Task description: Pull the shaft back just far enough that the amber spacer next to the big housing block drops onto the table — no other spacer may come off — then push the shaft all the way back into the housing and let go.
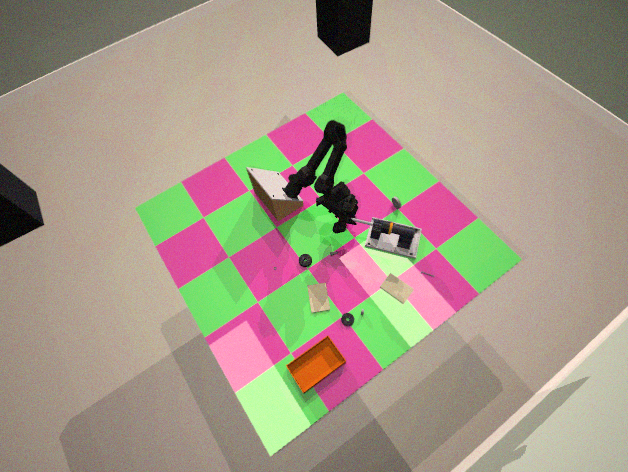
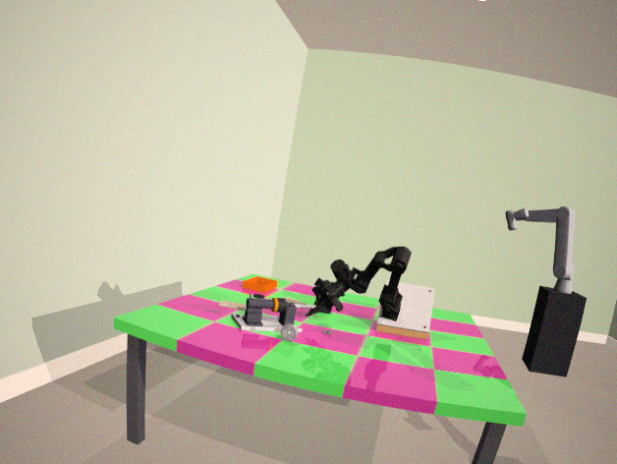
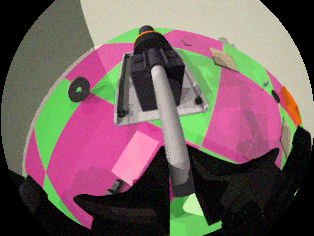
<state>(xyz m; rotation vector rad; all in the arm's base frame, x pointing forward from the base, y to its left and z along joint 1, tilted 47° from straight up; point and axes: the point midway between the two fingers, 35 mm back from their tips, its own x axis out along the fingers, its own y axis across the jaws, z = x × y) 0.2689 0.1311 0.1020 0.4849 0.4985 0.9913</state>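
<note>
My gripper tip is now 50 mm short of the grey shaft, 40 mm to the right of it and 20 mm below it. Round my gripper tip: grey gear 230 mm to the left, 30 mm below; then amber spacer 110 mm ahead, 100 mm to the left, 20 mm above; then orange tray 420 mm ahead, 470 mm to the right, 50 mm below.
</note>
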